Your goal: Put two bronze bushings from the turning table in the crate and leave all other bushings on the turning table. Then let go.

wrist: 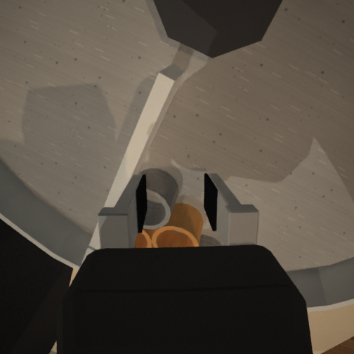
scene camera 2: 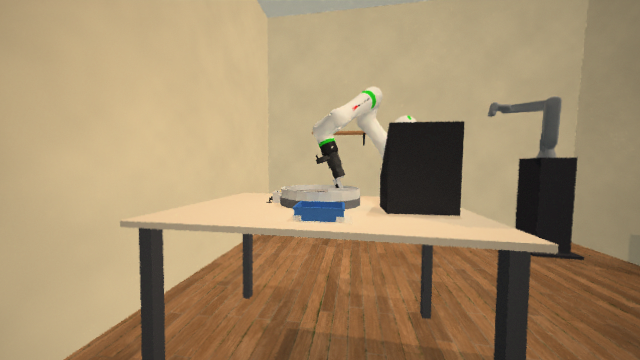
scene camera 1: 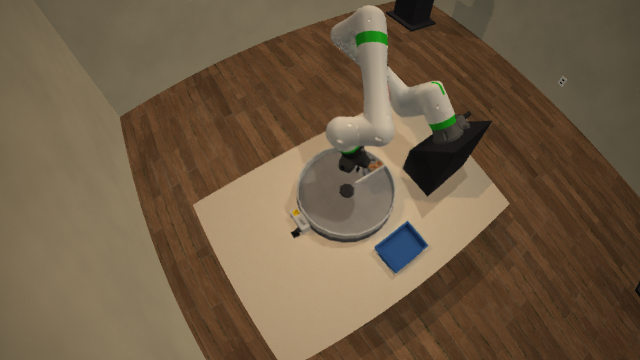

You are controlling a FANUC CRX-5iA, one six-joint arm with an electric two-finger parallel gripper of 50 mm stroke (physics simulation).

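Places are measured from the arm's base along level axes (x right, y up, z back), in centimetres.
Pixels of known places: gripper, fingertip midpoint: [scene camera 1: 362,171]; arm's base, origin of the base link: [scene camera 2: 413,152] [scene camera 1: 448,136].
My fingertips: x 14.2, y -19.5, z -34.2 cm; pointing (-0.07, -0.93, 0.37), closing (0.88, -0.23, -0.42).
Ahead of a thing's pixels: the offset from my fingertips to its top centre. "*": to the spot under its first point.
The turning table [scene camera 1: 325,210] [scene camera 2: 320,194] is a round grey dish. In the wrist view, a bronze bushing [wrist: 187,220] stands upright between and below the fingertips, beside a grey bushing [wrist: 161,192] near the left finger. Part of another bronze bushing [wrist: 143,240] shows at the lower left; the gripper body hides the rest of the group. My gripper [wrist: 175,190] [scene camera 2: 338,185] is open, low over the turning table, with its fingers around the group's inner edge and holding nothing. The blue crate {dz -5.0, dx -36.8, dy -2.3 cm} [scene camera 1: 401,247] [scene camera 2: 319,212] looks empty in scene camera 1.
A pale straight bar [wrist: 142,132] [scene camera 1: 370,174] runs across the turning table beside the bushings. A dark hub {dz -10.4, dx -3.1, dy -1.2 cm} [scene camera 1: 346,190] [wrist: 215,25] is at its centre. A black pedestal block [scene camera 1: 440,160] [scene camera 2: 425,167] stands right of the turning table. A small white device {* dz -34.0, dx -4.2, dy -1.5 cm} [scene camera 1: 300,220] sits at its left rim.
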